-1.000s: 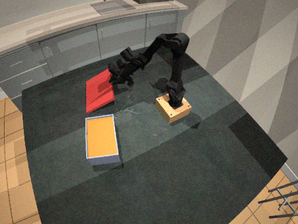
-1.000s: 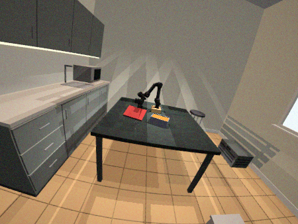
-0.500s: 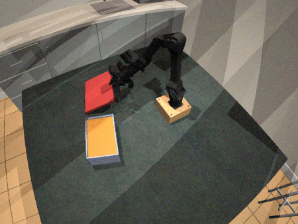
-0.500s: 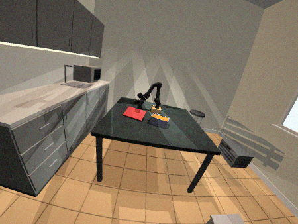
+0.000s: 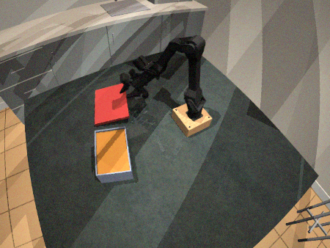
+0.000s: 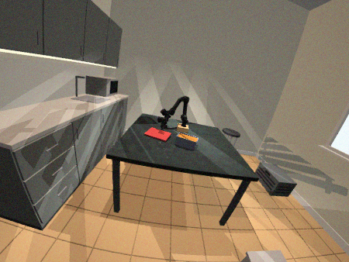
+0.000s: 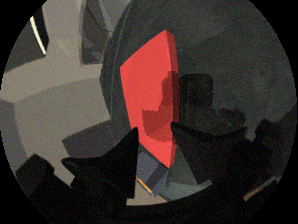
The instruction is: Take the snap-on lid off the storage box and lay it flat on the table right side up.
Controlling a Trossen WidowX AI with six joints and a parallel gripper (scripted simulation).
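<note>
Now: the lid 7 cm ahead of my gripper tip, 4 cm below it and 2 cm to the right of it. Also, from my gripper tip: storage box (28 cm to the left, 19 cm ahead, 2 cm below).
</note>
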